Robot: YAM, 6 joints.
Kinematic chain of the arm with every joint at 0, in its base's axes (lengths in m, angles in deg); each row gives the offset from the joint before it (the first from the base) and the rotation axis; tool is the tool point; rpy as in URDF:
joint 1: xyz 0 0 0.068 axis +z
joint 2: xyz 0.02 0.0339 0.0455 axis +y
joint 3: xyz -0.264 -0.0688 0 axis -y
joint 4: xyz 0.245 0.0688 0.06 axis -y
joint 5: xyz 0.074 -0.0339 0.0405 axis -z
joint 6: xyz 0.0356 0 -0.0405 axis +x
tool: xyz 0 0 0 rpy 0 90 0
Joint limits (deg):
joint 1: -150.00..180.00
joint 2: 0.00..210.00
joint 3: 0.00..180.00
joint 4: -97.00..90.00
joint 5: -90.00..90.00
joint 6: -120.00..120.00
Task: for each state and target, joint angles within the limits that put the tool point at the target. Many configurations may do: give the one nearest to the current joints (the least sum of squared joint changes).
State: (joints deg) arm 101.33 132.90 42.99 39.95 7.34 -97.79
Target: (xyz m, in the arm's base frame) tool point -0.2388 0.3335 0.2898
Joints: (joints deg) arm 126.06 101.31 63.69 47.84 5.25 -97.79
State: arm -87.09 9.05 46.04 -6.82 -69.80 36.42
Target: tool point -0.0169 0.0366 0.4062
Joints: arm -39.20 1.76 47.95 -7.03 -29.78 36.42
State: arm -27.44 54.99 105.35 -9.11 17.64 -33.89
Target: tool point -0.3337 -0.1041 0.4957
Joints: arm 14.98 10.58 112.59 -11.99 23.68 -33.89
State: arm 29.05 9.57 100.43 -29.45 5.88 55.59
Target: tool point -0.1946 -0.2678 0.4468
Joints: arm 53.08 0.90 104.55 -29.11 8.54 55.59
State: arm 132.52 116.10 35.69 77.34 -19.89 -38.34
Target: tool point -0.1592 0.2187 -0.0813
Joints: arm 123.77 149.97 34.58 67.66 -17.64 -38.34
